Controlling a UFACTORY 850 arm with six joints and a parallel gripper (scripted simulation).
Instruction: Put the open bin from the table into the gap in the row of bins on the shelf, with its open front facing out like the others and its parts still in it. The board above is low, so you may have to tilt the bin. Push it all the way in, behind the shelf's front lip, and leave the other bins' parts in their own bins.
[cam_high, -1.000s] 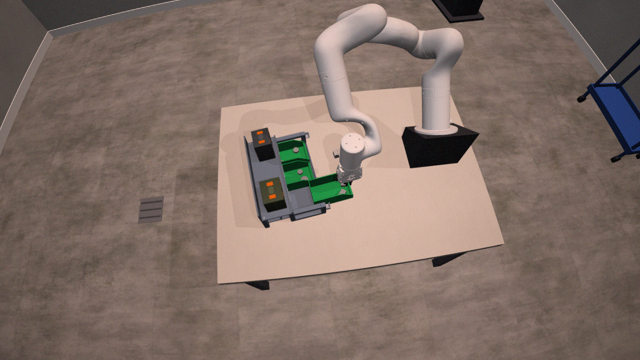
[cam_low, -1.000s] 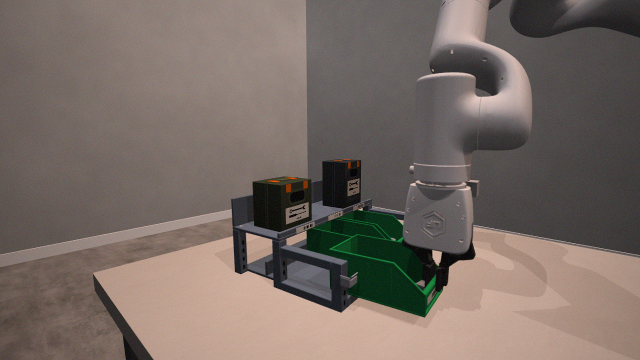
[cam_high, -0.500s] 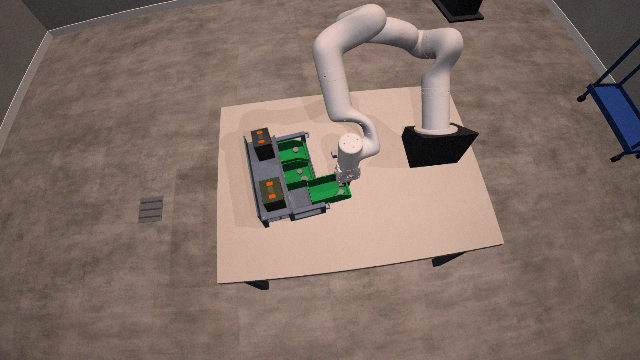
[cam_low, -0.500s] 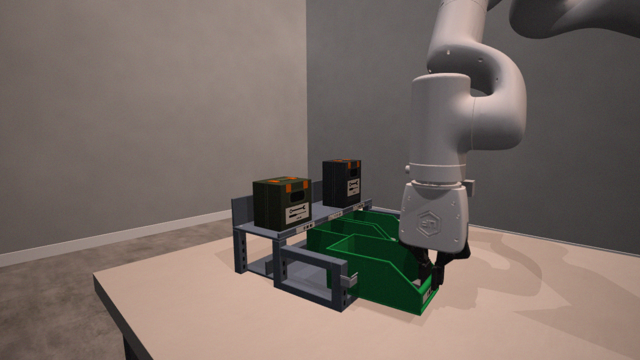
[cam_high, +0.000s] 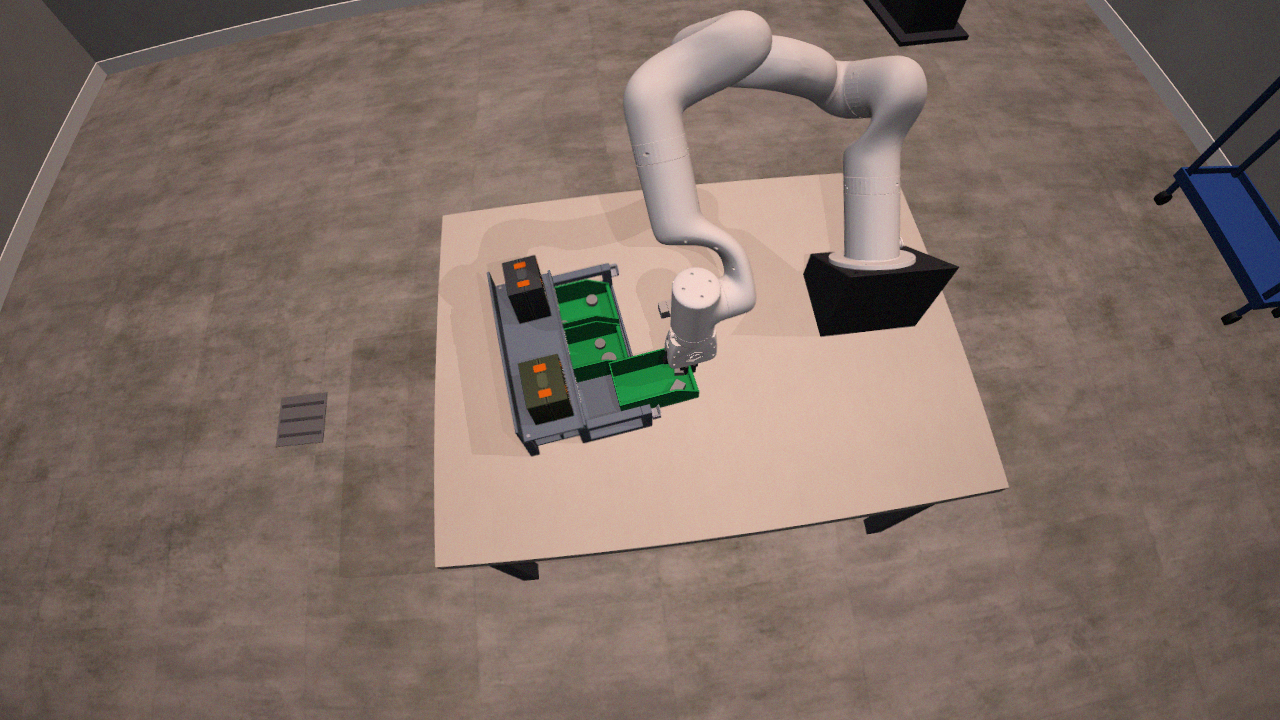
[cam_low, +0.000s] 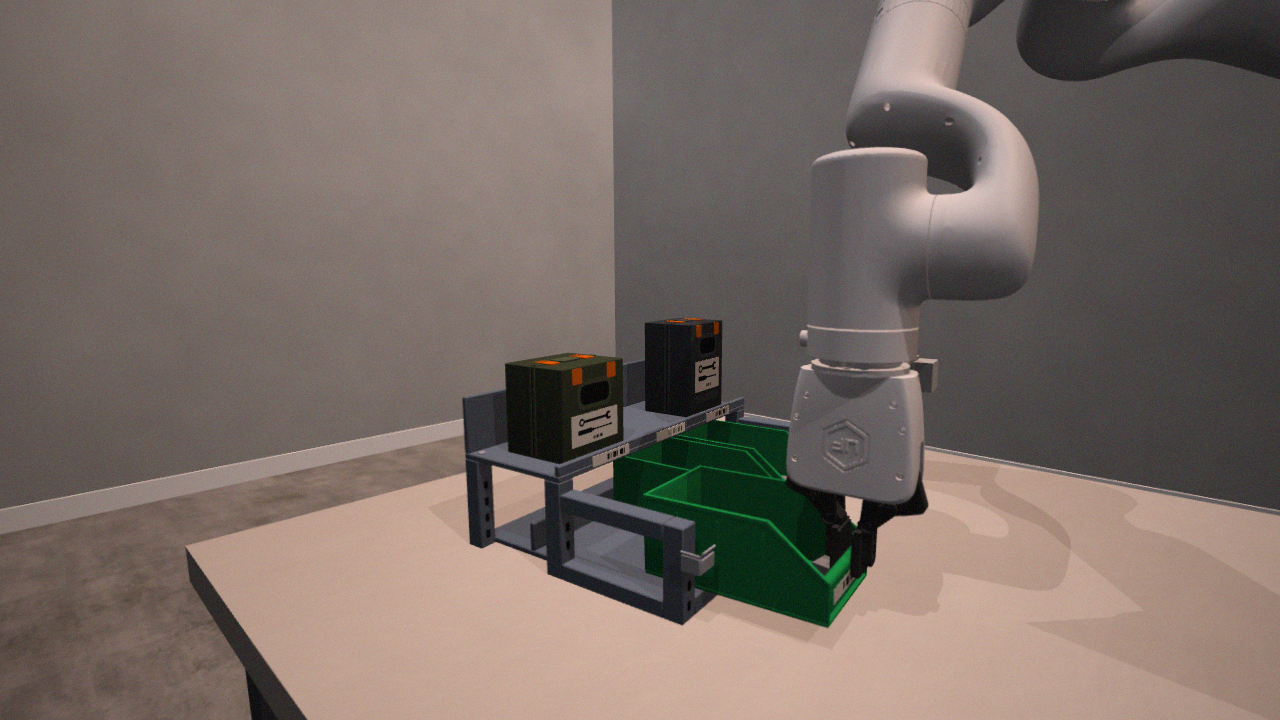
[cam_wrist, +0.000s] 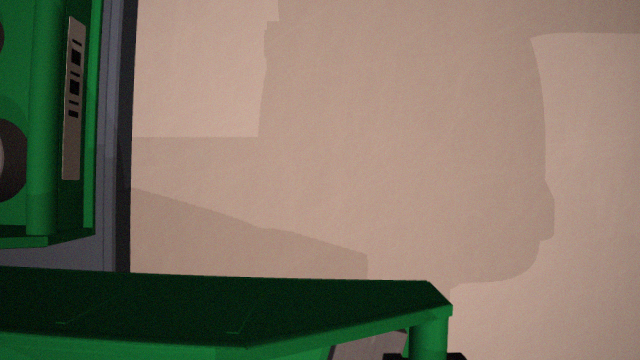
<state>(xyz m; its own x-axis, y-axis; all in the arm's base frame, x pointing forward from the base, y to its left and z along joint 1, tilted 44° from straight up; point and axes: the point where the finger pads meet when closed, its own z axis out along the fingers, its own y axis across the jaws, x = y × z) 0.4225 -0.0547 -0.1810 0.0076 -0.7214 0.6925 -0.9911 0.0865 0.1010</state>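
The grey shelf lies 23 cm ahead of my hand and 9 cm to the right of it. Also, from my hand: black box 30 cm ahead, 21 cm to the right, 10 cm above.
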